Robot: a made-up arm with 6 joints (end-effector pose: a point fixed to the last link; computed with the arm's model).
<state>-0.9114 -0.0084 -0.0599 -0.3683 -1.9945 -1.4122</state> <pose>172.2 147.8 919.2 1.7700 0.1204 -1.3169</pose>
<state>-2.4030 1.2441 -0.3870 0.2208 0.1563 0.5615</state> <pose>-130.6 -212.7 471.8 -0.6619 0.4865 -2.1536</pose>
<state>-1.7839 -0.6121 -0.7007 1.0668 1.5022 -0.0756</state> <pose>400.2 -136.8 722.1 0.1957 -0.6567 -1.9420</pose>
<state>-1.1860 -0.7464 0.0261 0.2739 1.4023 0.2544</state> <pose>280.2 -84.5 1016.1 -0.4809 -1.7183 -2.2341</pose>
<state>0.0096 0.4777 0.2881 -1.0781 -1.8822 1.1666</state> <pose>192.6 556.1 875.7 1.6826 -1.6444 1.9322</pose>
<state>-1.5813 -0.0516 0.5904 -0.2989 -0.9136 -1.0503</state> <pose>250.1 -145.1 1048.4 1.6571 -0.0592 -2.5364</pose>
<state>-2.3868 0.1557 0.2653 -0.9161 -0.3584 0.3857</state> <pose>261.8 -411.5 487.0 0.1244 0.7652 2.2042</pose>
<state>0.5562 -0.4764 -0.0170 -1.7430 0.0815 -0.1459</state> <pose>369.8 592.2 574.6 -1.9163 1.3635 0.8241</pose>
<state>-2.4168 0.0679 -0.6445 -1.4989 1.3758 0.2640</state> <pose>246.7 -96.0 625.6 -2.0579 1.7234 -1.3426</pose>
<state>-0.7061 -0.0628 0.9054 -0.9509 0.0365 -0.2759</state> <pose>305.1 316.0 1138.1 -1.1876 1.9542 1.1729</pose>
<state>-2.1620 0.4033 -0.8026 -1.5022 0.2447 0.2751</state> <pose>130.9 -13.7 578.1 1.8529 -0.3042 1.7499</pose>
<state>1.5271 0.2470 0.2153 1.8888 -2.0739 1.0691</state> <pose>376.7 411.0 138.8 0.2768 -1.5620 -0.6227</pose>
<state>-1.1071 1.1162 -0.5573 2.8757 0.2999 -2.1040</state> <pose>34.7 -0.4 882.3 -1.7822 1.1101 -0.3361</pose>
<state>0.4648 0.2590 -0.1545 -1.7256 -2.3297 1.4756</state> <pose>138.8 518.9 554.5 -1.1523 0.1358 -2.6179</pose>
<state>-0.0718 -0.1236 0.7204 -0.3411 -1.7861 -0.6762</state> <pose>238.5 623.9 806.0 1.0162 -1.0268 -0.4002</pose>
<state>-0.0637 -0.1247 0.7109 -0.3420 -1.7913 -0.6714</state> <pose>238.9 624.6 802.4 1.0208 -1.0220 -0.3930</pose>
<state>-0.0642 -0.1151 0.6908 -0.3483 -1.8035 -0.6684</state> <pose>240.4 619.0 803.4 1.0378 -1.0152 -0.3986</pose>
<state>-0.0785 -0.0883 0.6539 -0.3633 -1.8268 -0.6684</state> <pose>243.2 603.1 811.3 1.0747 -1.0061 -0.4242</pose>
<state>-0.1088 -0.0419 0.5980 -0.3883 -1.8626 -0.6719</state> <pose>246.8 575.1 825.7 1.1346 -0.9964 -0.4715</pose>
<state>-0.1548 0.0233 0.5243 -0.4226 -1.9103 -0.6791</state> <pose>249.2 534.6 843.7 1.2161 -0.9889 -0.5383</pose>
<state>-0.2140 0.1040 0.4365 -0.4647 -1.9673 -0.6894</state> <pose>248.6 484.0 860.8 1.3138 -0.9879 -0.6198</pose>
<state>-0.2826 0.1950 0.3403 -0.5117 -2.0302 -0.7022</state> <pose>243.3 427.5 873.0 1.4188 -0.9966 -0.7104</pose>
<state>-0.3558 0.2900 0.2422 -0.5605 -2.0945 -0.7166</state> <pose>232.9 371.0 878.0 1.5206 -1.0164 -0.8049</pose>
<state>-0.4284 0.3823 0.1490 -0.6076 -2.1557 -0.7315</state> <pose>218.5 319.9 876.2 1.6092 -1.0456 -0.8987</pose>
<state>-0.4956 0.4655 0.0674 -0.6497 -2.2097 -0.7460</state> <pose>202.3 278.0 870.1 1.6781 -1.0789 -0.9868</pose>
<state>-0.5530 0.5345 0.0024 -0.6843 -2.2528 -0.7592</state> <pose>187.1 246.5 862.7 1.7252 -1.1101 -1.0644</pose>
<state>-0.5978 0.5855 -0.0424 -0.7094 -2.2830 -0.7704</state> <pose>175.0 224.9 856.7 1.7528 -1.1330 -1.1267</pose>
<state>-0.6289 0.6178 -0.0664 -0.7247 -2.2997 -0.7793</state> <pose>167.3 211.6 853.3 1.7651 -1.1447 -1.1711</pose>
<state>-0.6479 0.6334 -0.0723 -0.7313 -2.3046 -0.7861</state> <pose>163.8 204.4 852.9 1.7672 -1.1456 -1.1987</pose>
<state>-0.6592 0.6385 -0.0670 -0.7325 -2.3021 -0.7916</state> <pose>163.2 200.7 854.3 1.7637 -1.1396 -1.2154</pose>
